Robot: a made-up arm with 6 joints.
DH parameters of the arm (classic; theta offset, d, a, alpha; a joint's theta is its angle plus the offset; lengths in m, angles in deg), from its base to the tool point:
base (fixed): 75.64 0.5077 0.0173 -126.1
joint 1: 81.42 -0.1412 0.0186 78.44
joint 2: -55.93 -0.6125 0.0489 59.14
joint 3: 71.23 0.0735 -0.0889 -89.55
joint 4: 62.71 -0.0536 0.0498 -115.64
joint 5: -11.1 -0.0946 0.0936 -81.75
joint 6: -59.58 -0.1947 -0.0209 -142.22
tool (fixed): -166.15 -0.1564 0 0
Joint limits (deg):
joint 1: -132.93..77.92
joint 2: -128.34..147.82
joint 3: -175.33..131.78
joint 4: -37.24..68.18
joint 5: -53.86..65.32
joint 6: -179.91..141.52
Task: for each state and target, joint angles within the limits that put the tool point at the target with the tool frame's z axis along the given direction. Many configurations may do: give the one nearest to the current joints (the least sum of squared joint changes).
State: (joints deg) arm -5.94 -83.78 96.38 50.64 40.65 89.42
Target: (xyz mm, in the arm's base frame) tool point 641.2 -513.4 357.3 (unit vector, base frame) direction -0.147 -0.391 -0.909
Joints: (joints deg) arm -52.89 -66.30 80.40 59.06 37.28 104.23
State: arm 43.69 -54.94 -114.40 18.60 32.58 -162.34
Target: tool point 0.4 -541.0 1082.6 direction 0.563 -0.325 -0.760
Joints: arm 39.10 -52.72 -103.71 3.19 47.33 -139.72
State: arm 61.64 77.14 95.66 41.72 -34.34 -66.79
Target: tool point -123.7 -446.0 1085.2 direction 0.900 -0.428 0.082
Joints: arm 54.33 69.71 92.07 47.02 -53.86 -95.39
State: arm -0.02 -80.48 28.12 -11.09 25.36 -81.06
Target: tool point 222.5 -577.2 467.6 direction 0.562 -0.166 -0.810
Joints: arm -12.78 -83.11 -9.57 36.18 19.75 -39.66
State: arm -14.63 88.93 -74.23 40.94 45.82 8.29
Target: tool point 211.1 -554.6 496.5 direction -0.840 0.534 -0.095
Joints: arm -15.36 90.88 -75.94 40.80 1.53 14.25
